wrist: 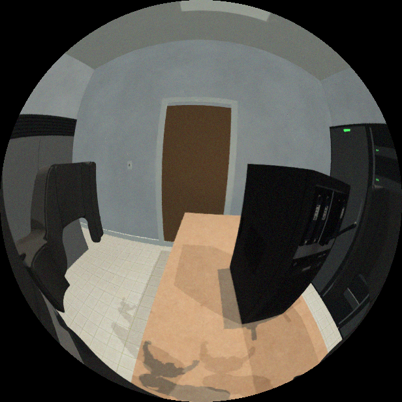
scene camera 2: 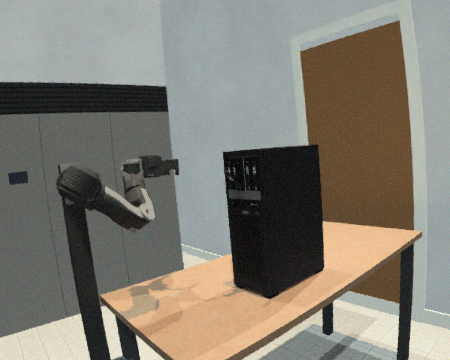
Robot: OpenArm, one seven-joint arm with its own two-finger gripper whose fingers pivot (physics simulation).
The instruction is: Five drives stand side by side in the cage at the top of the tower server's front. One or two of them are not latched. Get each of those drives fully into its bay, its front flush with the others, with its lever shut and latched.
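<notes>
The black tower server stands upright on the table. The drive cage is at the top of its front. In the wrist view the front is seen at a steep slant. Upright drives with pale labels show there, and a dark lever sticks out from the cage front; I cannot tell from which bay. The other levers and how flush the drives sit are too small to tell. My gripper is open and empty, held in the air before the tower front and apart from it.
The wooden table carries the tower. A brown door is in the wall behind. Grey cabinets stand at the left in the scene view. A dark rack with green lights stands right of the tower in the wrist view.
</notes>
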